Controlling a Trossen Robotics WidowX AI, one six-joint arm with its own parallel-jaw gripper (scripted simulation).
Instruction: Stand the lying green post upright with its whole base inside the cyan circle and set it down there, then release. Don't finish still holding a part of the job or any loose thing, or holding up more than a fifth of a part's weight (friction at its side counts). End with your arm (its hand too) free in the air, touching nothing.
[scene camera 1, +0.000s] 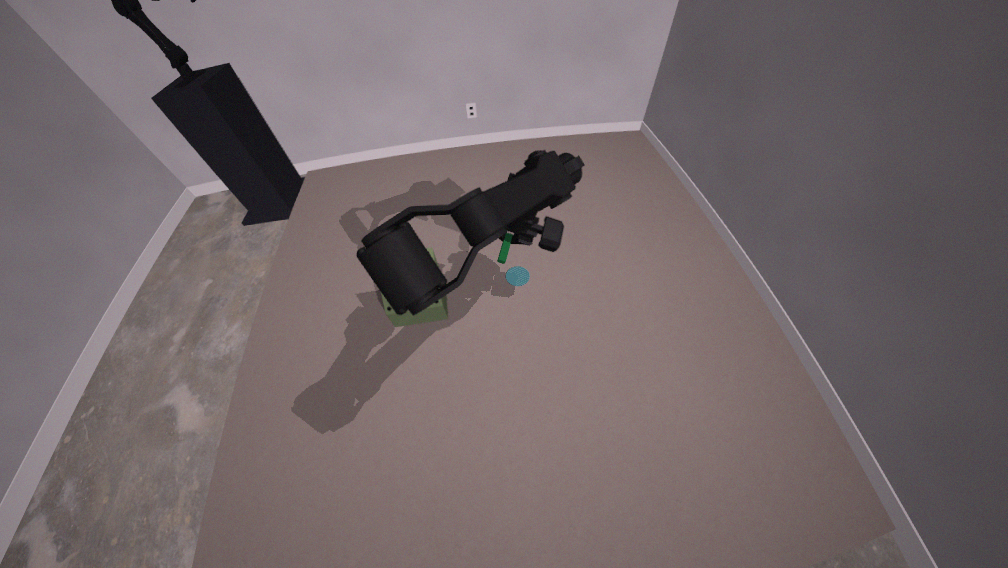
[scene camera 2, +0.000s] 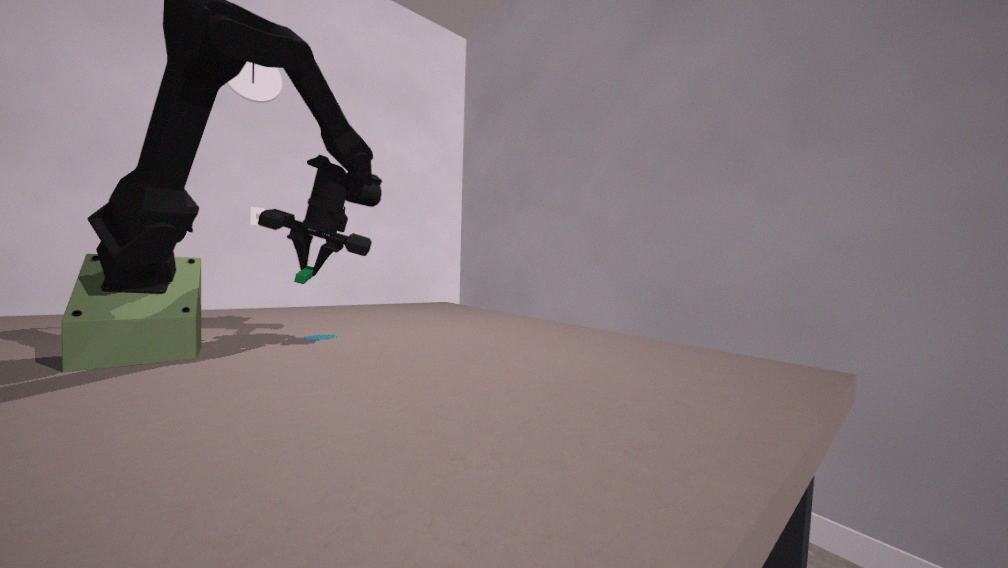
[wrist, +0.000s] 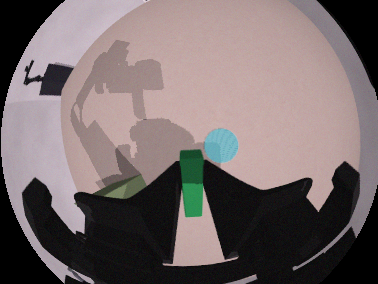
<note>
I see my gripper (scene camera 2: 308, 274), a green post (wrist: 191, 161) and a cyan circle (wrist: 221, 145).
My gripper shows as well in scene camera 1 (scene camera 1: 507, 240) and in the wrist view (wrist: 191, 165).
</note>
